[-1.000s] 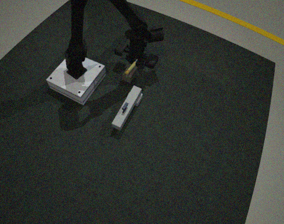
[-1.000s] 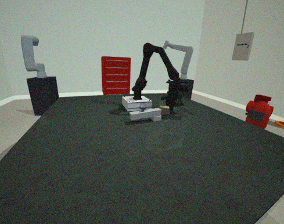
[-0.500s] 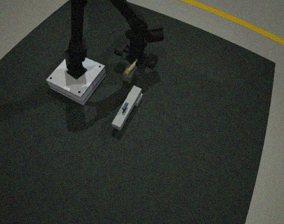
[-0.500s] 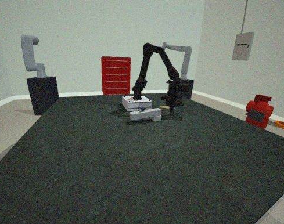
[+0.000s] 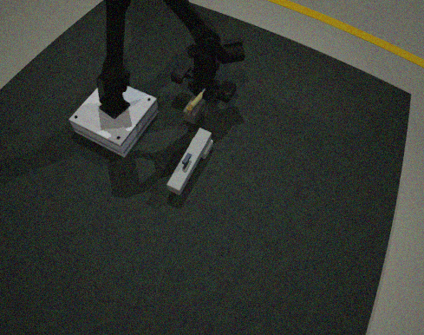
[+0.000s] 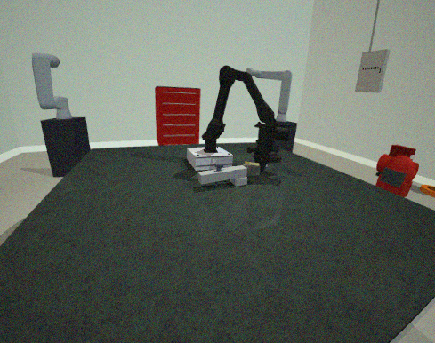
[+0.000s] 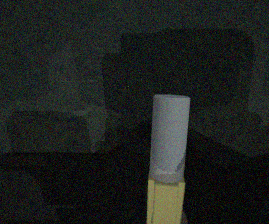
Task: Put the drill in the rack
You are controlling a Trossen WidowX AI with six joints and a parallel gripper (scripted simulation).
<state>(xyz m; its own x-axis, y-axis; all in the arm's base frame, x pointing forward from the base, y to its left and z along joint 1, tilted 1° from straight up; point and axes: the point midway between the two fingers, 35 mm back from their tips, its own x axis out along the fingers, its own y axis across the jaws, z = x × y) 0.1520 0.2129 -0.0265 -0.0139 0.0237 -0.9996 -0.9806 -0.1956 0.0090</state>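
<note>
Now: gripper tip 1 cm short of the drill, 4 cm to the left of it and 4 cm below it. The rest, counted from my gripper tip: grey housing 11 cm ahead, 20 cm to the right, 3 cm above; key 12 cm ahead, 23 cm to the right, 5 cm above; rack 1 cm ahead, 5 cm to the right, 1 cm above.
</note>
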